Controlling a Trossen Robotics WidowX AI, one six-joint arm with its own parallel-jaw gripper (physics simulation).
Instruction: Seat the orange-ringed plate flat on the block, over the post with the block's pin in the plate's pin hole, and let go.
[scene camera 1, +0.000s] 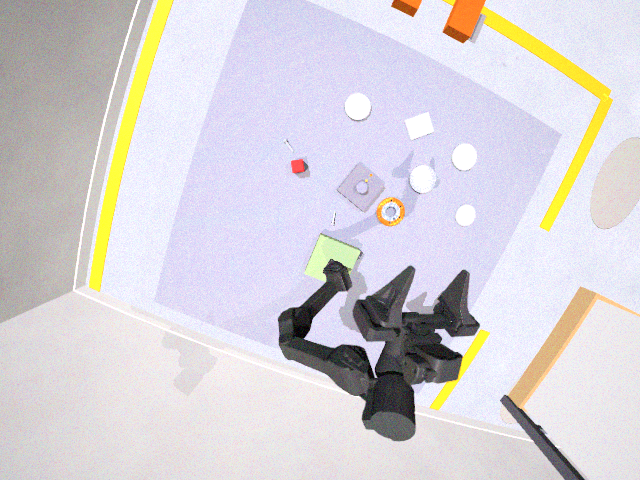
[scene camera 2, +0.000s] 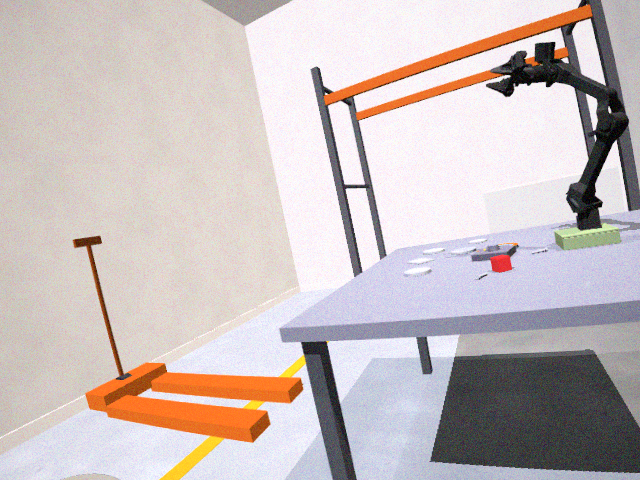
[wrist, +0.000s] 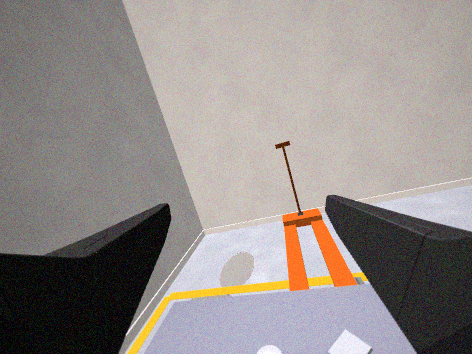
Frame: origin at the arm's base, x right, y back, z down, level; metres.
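Where they show: gripper, between the fingertips: (scene camera 1: 441, 268) (scene camera 2: 487, 78) (wrist: 248, 206); arm's base, origin of its link: (scene camera 1: 333, 269) (scene camera 2: 590, 227).
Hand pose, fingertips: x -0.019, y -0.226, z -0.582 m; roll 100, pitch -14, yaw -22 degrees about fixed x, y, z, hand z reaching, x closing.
Things, the pixels of their top centre, and the offset from my fingertips. "*": a spot on its surface instead.
- orange-ringed plate, centre of its top: (scene camera 1: 390, 211) (scene camera 2: 503, 245) dx +0.092, dy -0.071, dz +0.617 m
- grey square block, centre of its top: (scene camera 1: 361, 187) (scene camera 2: 492, 244) dx -0.057, dy -0.086, dz +0.585 m
- round post, a spot on its surface: (scene camera 1: 361, 187) * dx -0.058, dy -0.085, dz +0.585 m
- red cube, centre of its top: (scene camera 2: 499, 257) (scene camera 1: 297, 165) dx -0.290, dy -0.030, dz +0.588 m
- white square, a spot on its surface: (scene camera 1: 419, 126) (wrist: 349, 350) * dx +0.010, dy -0.389, dz +0.623 m
The orange-ringed plate (scene camera 1: 379, 212) (scene camera 2: 510, 243) lies on the table beside the block, with a small gap between them in scene camera 1. It has a pale inner ring and a central hole; its pin hole is too small to make out. The grey square block (scene camera 1: 350, 189) (scene camera 2: 491, 255) has a round post (scene camera 1: 361, 187) at its middle and two small yellow-orange marks near it; which is the pin is unclear. My gripper (scene camera 1: 438, 269) (scene camera 2: 489, 78) (wrist: 248, 206) is open and empty, high above the table and away from both. Plate and block do not show in the wrist view.
A red cube (scene camera 1: 297, 165) (scene camera 2: 500, 263) and two small metallic pieces (scene camera 1: 288, 145) (scene camera 1: 333, 218) lie near the block. Several white discs (scene camera 1: 357, 106) (scene camera 1: 422, 178) and a white square (scene camera 1: 419, 126) (wrist: 349, 345) lie beyond. The arm stands on a green base (scene camera 1: 320, 258) (scene camera 2: 586, 238).
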